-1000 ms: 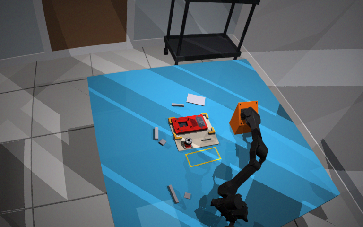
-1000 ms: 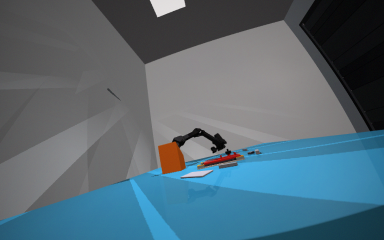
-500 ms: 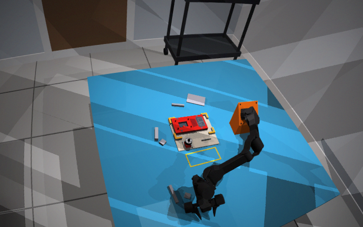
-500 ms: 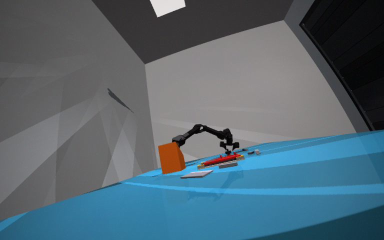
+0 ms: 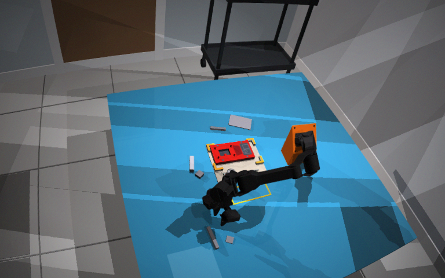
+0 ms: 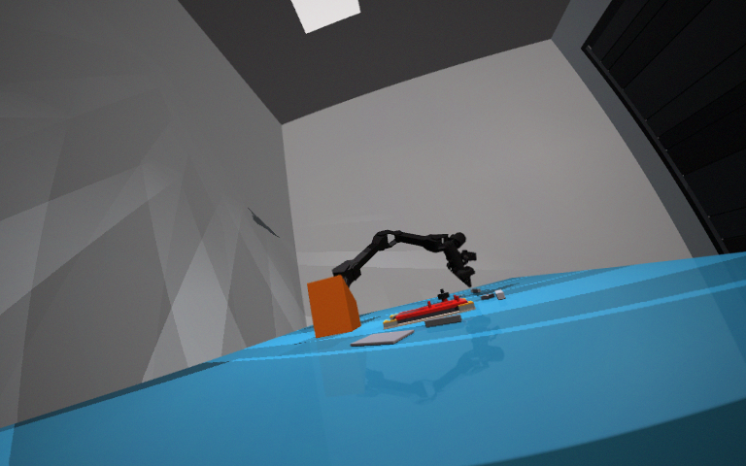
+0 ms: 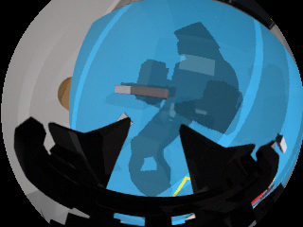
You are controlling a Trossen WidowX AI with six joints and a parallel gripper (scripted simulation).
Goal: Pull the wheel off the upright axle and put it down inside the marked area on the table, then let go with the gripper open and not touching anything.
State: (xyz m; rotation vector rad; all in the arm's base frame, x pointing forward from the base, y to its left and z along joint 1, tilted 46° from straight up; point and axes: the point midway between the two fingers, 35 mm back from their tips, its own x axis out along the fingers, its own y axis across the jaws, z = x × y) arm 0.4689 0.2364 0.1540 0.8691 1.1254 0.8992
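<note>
My gripper tip is 22 cm to the left of the grey wheel, 12 cm past it and 1 cm above it. The rest, counted from my gripper tip: upright axle 22 cm to the right, 12 cm behind, 1 cm below.
</note>
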